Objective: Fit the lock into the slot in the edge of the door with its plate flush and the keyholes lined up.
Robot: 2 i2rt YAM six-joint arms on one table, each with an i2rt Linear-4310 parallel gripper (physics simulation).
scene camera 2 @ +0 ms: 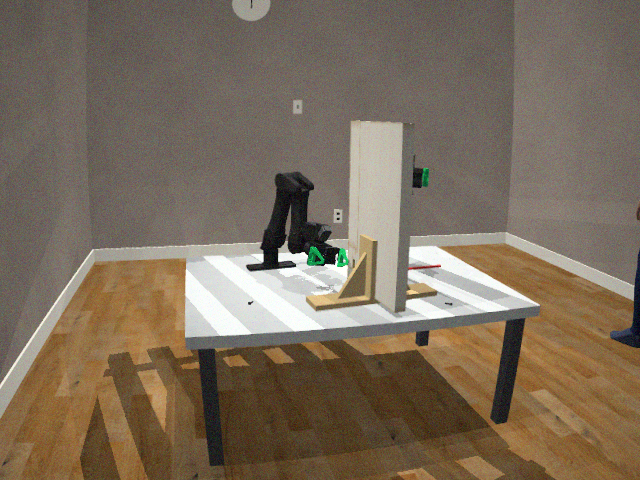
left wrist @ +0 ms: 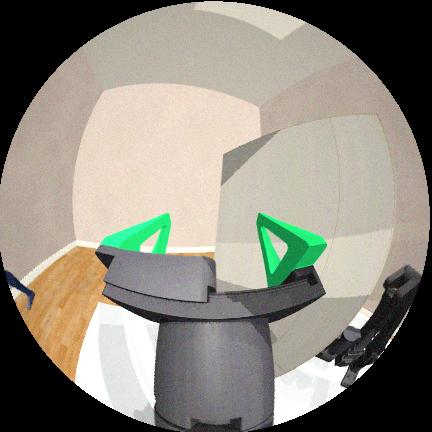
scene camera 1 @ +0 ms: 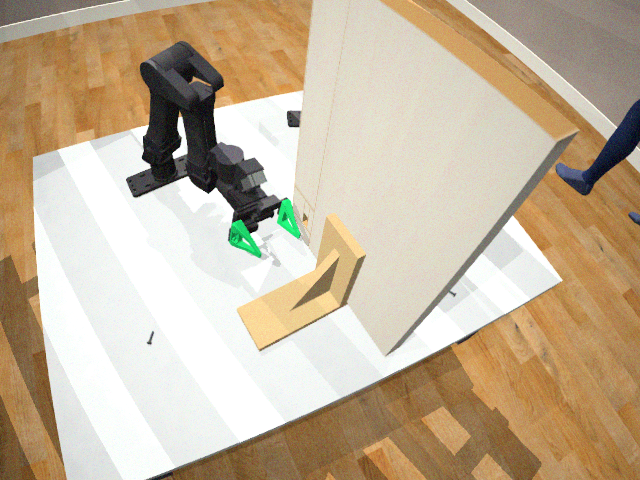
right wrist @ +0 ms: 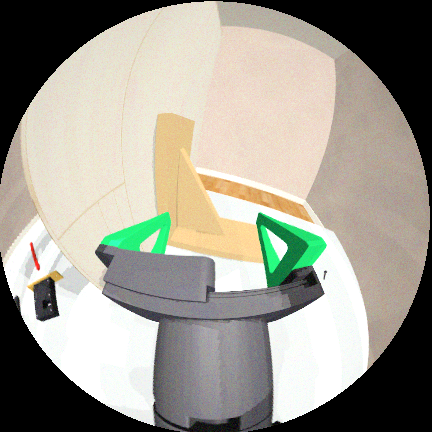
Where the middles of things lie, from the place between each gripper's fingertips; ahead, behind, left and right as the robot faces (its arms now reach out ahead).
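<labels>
Counting from my right hand, the door [scene camera 1: 424,146] is 90 mm ahead, 110 mm to the left and 190 mm above. The dark lock [right wrist: 43,288] is 200 mm behind that hand, 290 mm to the left of it and 100 mm below it. As for the tan wooden bracket [scene camera 1: 288,309], my right hand is 90 mm short of it, 110 mm to the right of it and 20 mm above it.
From my left hand, the dark lock is 430 mm below, 280 mm behind and 50 mm to the left, whereas the tan wooden bracket is 350 mm below that hand, 130 mm to the right of it and 10 mm ahead of it. Then there is the door: my left gripper is 140 mm above it, 130 mm to the left of it and 10 mm short of it.
</labels>
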